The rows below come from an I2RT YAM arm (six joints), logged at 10 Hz.
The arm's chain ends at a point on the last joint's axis. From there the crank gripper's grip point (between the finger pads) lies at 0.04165 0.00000 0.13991 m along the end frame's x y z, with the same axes.
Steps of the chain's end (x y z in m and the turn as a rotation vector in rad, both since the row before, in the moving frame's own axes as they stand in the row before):
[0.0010, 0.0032, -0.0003, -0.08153, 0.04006, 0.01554]
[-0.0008, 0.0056, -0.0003, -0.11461, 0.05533, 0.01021]
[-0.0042, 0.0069, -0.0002, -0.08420, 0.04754, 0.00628]
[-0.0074, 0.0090, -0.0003, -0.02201, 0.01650, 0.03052]
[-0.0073, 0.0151, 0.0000, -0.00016, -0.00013, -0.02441]
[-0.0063, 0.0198, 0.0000, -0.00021, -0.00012, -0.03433]
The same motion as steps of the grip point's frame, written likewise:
[0.0065, 0.0152, -0.0026, -0.08153, 0.04006, 0.01554]
[0.0068, 0.0219, -0.0038, -0.11461, 0.05533, 0.01021]
[0.0024, 0.0189, -0.0028, -0.08420, 0.04754, 0.00628]
[-0.0052, 0.0134, -0.0011, -0.02201, 0.01650, 0.03052]
[-0.0073, 0.0141, 0.0000, -0.00016, -0.00013, -0.02441]
[-0.0063, 0.0184, 0.0000, -0.00021, -0.00012, -0.03433]

